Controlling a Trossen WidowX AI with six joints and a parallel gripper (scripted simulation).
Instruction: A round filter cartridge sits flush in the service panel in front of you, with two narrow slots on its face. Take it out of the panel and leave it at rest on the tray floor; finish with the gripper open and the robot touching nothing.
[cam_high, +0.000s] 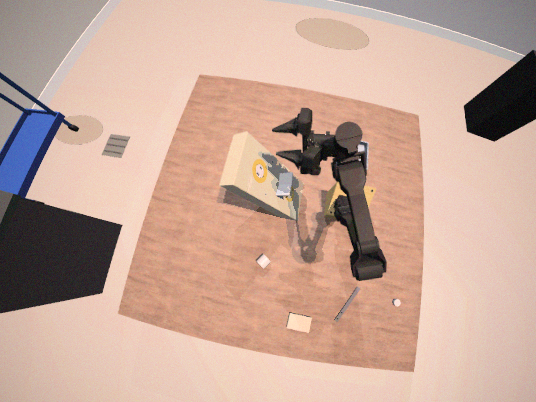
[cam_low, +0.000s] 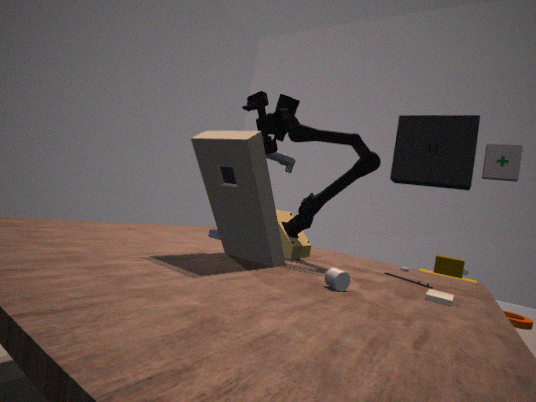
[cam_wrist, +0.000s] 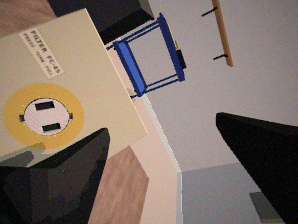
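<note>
Now: gripper tip 150 mm above the round grey filter cartridge, 50 mm short of it and 40 mm to the right of it. Also, from my gripper tip: cream block 520 mm to the left, 390 mm below, 260 mm behind.
</note>
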